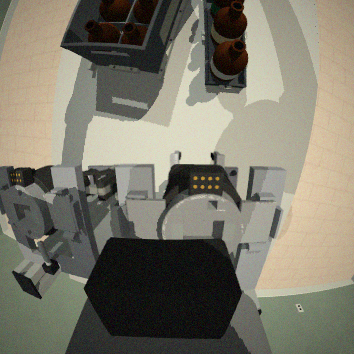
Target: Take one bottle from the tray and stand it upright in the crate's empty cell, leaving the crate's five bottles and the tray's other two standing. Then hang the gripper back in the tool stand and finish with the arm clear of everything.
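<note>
The arm's bare black tool end carries no gripper and is over the tool stand. A gripper hangs in the stand's right bay, its round coupling plate facing up; its two fingertips stand apart with nothing between them. The grey crate is cut off at the top left; several brown bottles, one of them a front bottle, stand in its cells. Its empty cell does not show. The narrow tray at the top holds three upright bottles: a near one, a middle one and a partly cut-off green-labelled one.
A second coupling plate sits in the stand's left bay, with dark and silver tool parts between the bays. A small block on a rod juts out at the lower left. The crate and tray lie beyond the stand.
</note>
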